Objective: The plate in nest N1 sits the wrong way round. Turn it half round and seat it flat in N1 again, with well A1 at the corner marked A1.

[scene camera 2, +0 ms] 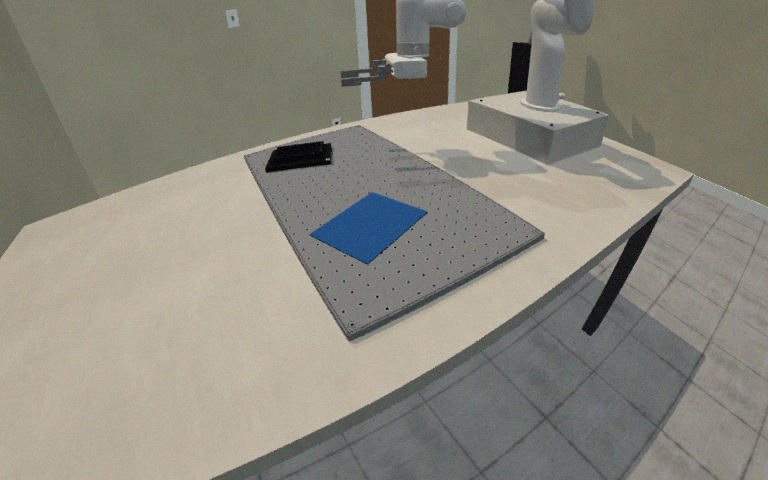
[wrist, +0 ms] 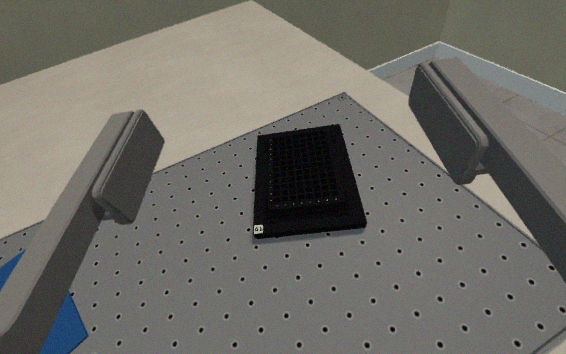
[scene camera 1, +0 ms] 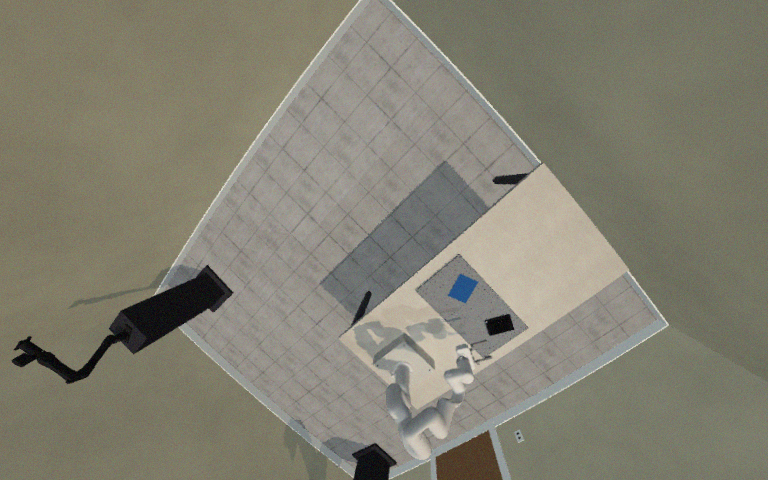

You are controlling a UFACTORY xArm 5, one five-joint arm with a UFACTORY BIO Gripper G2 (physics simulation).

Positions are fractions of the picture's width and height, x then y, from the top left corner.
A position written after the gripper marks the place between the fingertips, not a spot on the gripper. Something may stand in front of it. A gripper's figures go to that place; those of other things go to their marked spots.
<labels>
The gripper (wrist: 0.49,0.30): 0.11 m from the lens. A black well plate (wrist: 0.54,0.50) is 0.30 m from the lens.
</labels>
